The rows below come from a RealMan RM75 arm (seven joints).
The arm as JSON. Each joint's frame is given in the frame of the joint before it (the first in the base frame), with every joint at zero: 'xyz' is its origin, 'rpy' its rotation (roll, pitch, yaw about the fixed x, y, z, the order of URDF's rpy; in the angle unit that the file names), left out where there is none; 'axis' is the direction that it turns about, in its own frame. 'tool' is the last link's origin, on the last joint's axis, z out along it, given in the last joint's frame.
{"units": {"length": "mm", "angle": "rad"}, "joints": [
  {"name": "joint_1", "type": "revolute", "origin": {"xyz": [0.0, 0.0, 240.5], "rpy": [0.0, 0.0, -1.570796]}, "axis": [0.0, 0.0, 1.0]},
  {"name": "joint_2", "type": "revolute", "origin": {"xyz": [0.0, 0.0, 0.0], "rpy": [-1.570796, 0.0, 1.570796]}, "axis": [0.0, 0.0, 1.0]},
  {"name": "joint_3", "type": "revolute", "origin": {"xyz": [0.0, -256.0, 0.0], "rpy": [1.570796, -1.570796, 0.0]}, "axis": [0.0, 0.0, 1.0]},
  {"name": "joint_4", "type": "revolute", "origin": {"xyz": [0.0, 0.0, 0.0], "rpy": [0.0, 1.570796, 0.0]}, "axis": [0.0, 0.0, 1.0]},
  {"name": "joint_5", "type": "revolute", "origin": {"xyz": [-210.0, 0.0, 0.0], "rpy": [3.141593, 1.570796, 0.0]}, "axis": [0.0, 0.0, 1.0]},
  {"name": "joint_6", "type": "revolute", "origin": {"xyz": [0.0, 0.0, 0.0], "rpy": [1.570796, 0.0, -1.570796]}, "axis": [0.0, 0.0, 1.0]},
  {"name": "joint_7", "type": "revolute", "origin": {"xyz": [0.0, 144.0, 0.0], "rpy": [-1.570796, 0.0, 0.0]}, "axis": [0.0, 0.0, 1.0]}
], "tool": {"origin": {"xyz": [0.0, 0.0, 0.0], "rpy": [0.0, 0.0, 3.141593]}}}
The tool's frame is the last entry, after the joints.
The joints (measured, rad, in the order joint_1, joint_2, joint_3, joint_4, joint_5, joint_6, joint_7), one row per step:
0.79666 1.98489 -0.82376 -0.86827 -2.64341 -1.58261 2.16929
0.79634 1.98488 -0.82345 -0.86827 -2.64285 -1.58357 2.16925
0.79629 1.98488 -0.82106 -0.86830 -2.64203 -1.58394 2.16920
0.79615 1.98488 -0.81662 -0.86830 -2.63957 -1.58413 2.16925
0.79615 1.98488 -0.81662 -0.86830 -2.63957 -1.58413 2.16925
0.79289 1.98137 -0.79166 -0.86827 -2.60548 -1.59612 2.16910
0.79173 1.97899 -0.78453 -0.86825 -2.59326 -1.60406 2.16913
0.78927 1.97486 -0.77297 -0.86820 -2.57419 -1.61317 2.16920
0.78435 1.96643 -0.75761 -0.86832 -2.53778 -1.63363 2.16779
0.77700 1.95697 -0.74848 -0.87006 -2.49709 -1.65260 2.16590
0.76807 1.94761 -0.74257 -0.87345 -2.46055 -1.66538 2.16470
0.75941 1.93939 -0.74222 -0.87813 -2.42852 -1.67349 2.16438
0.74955 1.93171 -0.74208 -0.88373 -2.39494 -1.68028 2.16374
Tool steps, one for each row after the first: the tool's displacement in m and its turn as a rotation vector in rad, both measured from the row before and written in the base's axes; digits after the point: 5 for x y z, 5 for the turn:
0.00004 -0.00018 -0.00001 -0.00062 0.00093 -0.00053
-0.00003 0.00003 0.00019 0.00132 0.00242 -0.00086
-0.00015 0.00014 0.00033 0.00308 0.00532 -0.00149
0.00000 0.00000 0.00000 0.00000 0.00000 0.00000
-0.00244 -0.00016 0.00254 0.01290 0.04918 -0.00804
-0.00090 -0.00044 0.00119 0.00091 0.01647 -0.00262
-0.00101 -0.00031 0.00225 0.00523 0.02492 -0.00397
-0.00217 -0.00115 0.00402 0.00327 0.04307 -0.00282
-0.00209 -0.00125 0.00435 0.00370 0.04110 0.00140
-0.00105 -0.00089 0.00468 0.00817 0.03293 0.00185
-0.00086 -0.00059 0.00408 0.00830 0.02425 0.00372
-0.00077 -0.00068 0.00411 0.01005 0.02496 0.00450

